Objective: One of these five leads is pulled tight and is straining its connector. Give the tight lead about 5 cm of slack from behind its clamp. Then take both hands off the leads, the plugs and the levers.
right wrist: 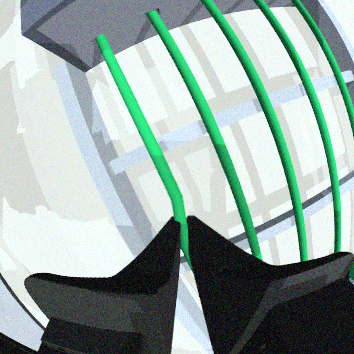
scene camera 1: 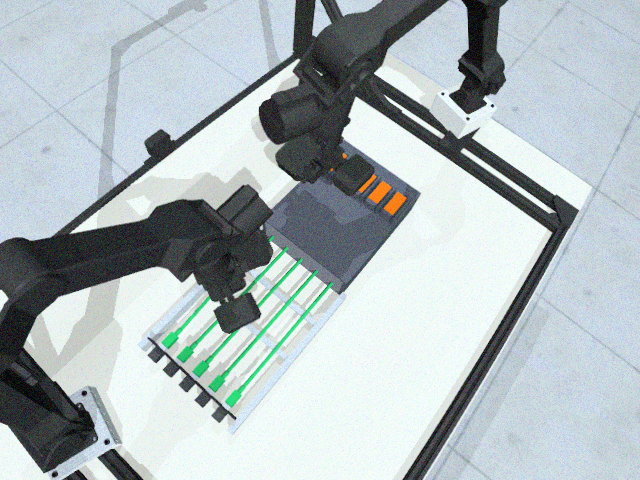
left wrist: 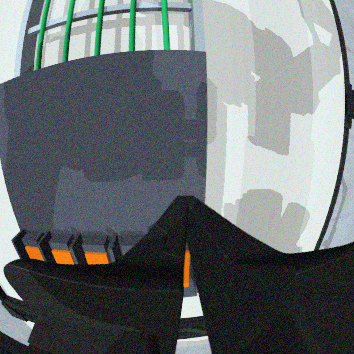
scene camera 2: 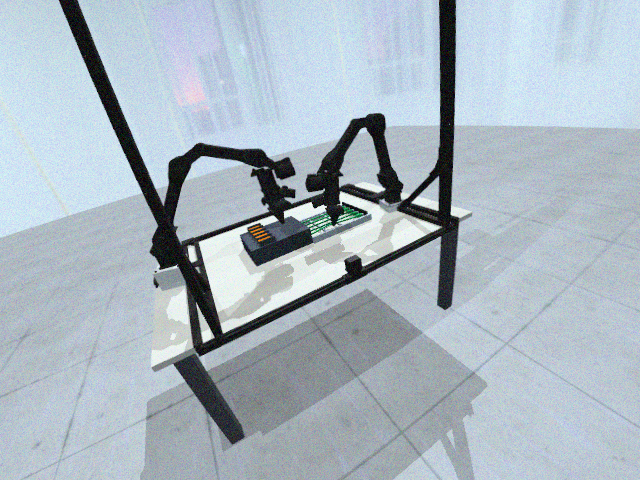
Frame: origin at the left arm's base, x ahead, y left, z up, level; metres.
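Where they show: left gripper, fingertip midpoint: [left wrist: 183,203] [scene camera 2: 283,223]; right gripper, fingertip midpoint: [right wrist: 182,222] [scene camera 1: 228,282] [scene camera 2: 333,225]; left arm's base, origin of the base link: [scene camera 1: 467,100] [scene camera 2: 170,263]; right arm's base, origin of the base link: [scene camera 1: 70,432] [scene camera 2: 393,200].
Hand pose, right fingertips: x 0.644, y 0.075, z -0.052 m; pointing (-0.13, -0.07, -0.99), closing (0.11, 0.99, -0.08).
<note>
Each offset is from my right fingertips to the top centre of the thing. "spot": to the spot under its first point.
Five green leads run from a dark clamp box @[dx -0.249, dy -0.003, dz +0.064 m] [scene camera 1: 320,222] [scene camera 2: 279,245] [left wrist: 100,125] to green plugs @[dx +0.088, dy +0.171, dz +0.006 m] [scene camera 1: 233,397]. Orange levers @[dx -0.303, dy -0.019, dz +0.057 m] [scene camera 1: 395,203] [scene camera 2: 258,232] [left wrist: 96,258] line the box's opposite end. My right gripper [scene camera 1: 225,298] [scene camera 2: 334,222] [right wrist: 182,222] is shut on the outermost lead [scene camera 1: 193,314] [left wrist: 166,25] [right wrist: 134,107], leftmost in the right wrist view, which bends at the fingertips. My left gripper [scene camera 1: 328,167] [scene camera 2: 280,219] [left wrist: 183,203] is shut and empty over the box, by the lever row's end on that lead's side. Its fingers hide part of the row; contact cannot be told.
The other leads @[spot: dx -0.053, dy +0.055, dz +0.002 m] [right wrist: 273,115] run close beside the held one. A pale rail frame [scene camera 1: 286,361] with crossbars lies under the leads. Several black blocks @[spot: dx +0.115, dy +0.182, dz +0.008 m] [scene camera 1: 221,414] stand behind the plugs. Black beams [scene camera 1: 478,372] edge the table, and a small black block [scene camera 2: 353,265] sits on one.
</note>
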